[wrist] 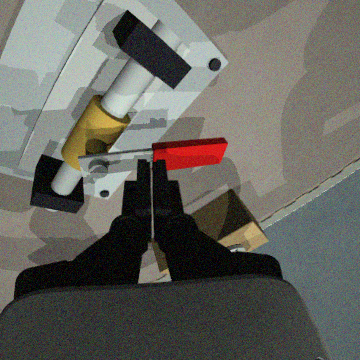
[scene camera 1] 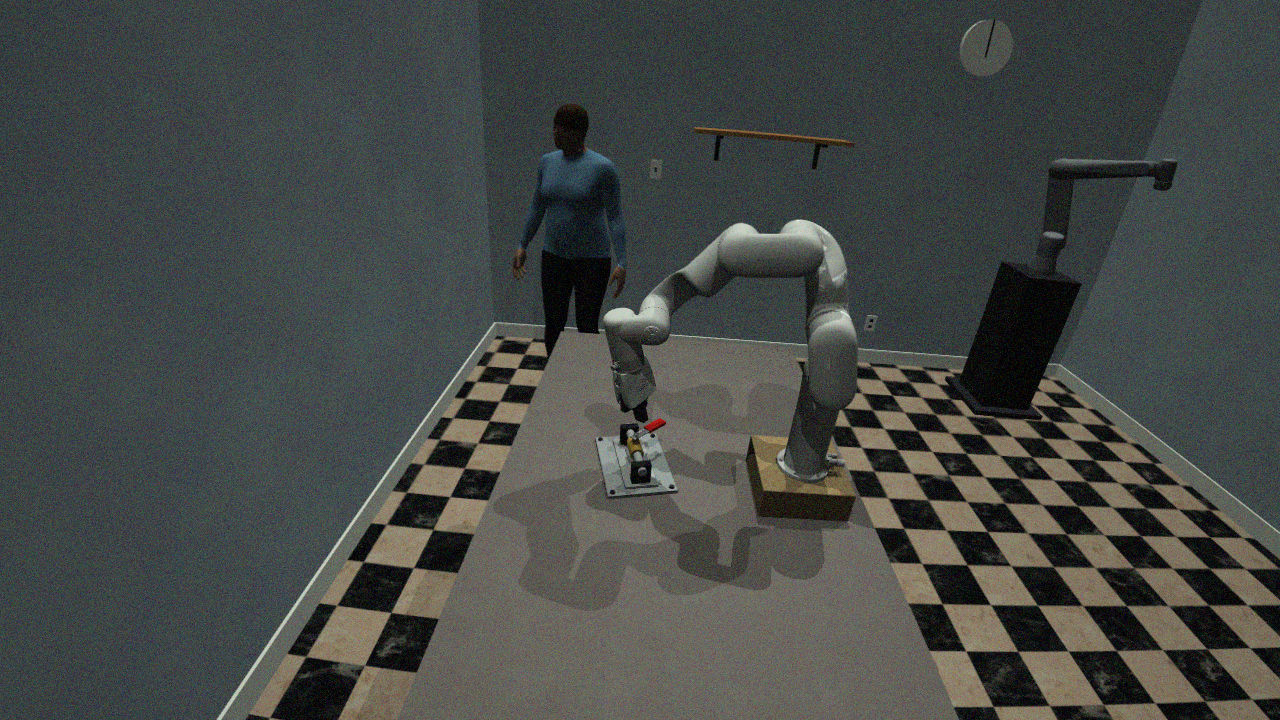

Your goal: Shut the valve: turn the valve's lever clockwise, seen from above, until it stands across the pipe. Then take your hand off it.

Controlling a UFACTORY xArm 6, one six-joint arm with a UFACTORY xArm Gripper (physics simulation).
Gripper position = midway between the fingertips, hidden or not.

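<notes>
I can see my gripper (scene camera 1: pixel 641 419), and the wrist view shows my gripper (wrist: pixel 150 177) too. There is also a light grey plate (scene camera 1: pixel 615 488), and in the wrist view I see the light grey plate (wrist: pixel 43 43) as well.
</notes>
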